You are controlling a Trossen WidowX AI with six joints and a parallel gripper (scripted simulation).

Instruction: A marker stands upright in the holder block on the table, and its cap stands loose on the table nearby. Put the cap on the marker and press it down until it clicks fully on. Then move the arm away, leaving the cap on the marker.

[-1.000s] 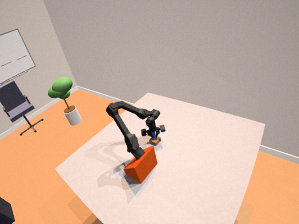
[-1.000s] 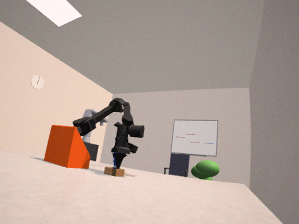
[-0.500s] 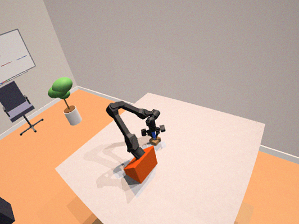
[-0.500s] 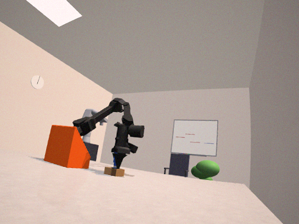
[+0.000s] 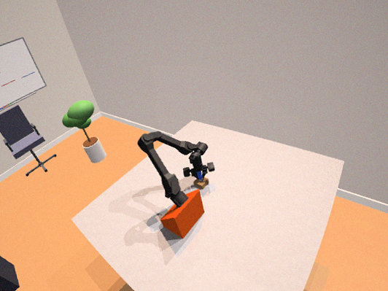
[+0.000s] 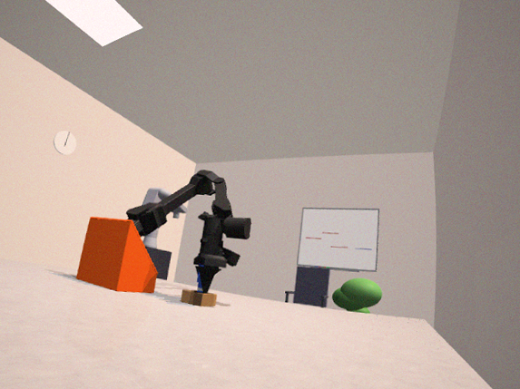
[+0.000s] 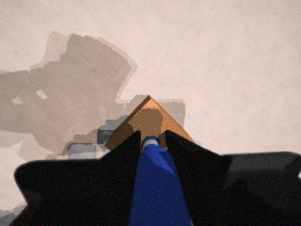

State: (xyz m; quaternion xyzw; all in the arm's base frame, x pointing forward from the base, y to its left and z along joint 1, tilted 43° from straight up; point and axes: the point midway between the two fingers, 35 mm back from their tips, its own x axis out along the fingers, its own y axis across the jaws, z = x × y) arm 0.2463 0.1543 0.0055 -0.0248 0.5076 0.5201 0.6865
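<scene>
The blue cap is 5 cm above my gripper tip, 1 cm to the right of it and 1 cm behind it. From my gripper tip the other things lie so: holder block 2 cm below, 1 cm to the right, 1 cm behind.
</scene>
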